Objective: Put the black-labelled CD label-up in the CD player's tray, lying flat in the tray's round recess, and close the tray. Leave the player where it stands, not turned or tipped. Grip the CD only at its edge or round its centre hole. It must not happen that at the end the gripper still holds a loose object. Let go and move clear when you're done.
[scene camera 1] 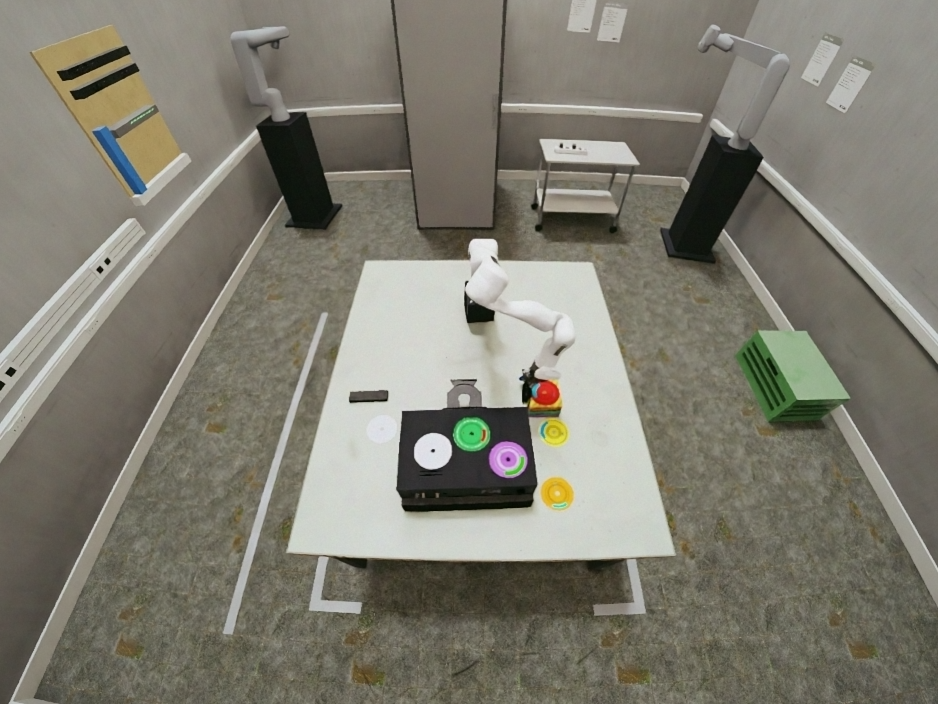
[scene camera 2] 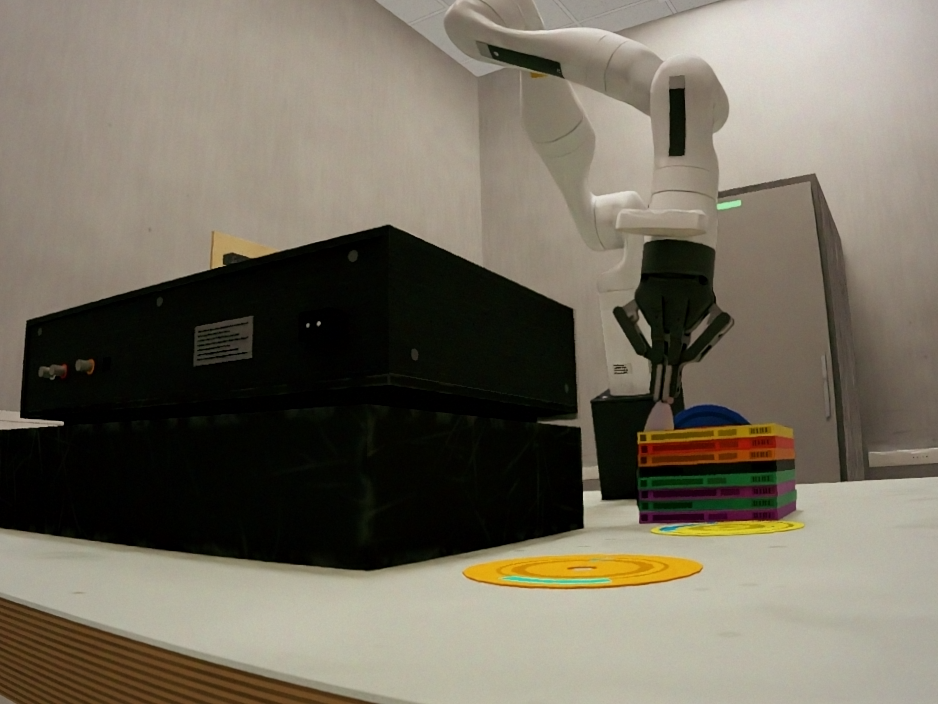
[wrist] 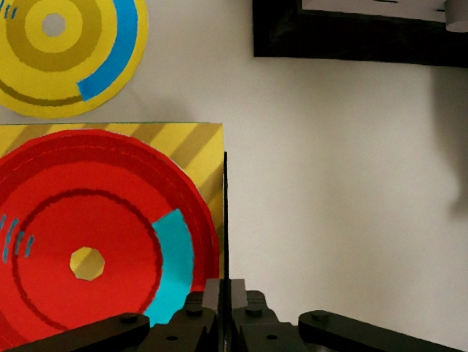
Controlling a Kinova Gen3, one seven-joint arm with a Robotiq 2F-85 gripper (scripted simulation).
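Scene camera 2 shows me my gripper [scene camera 2: 663, 402], together with a black CD player [scene camera 2: 413, 325]. In scene camera 1 I can see the black CD player [scene camera 1: 467, 473] as well. The wrist view, for its part, shows my gripper [wrist: 226, 303].
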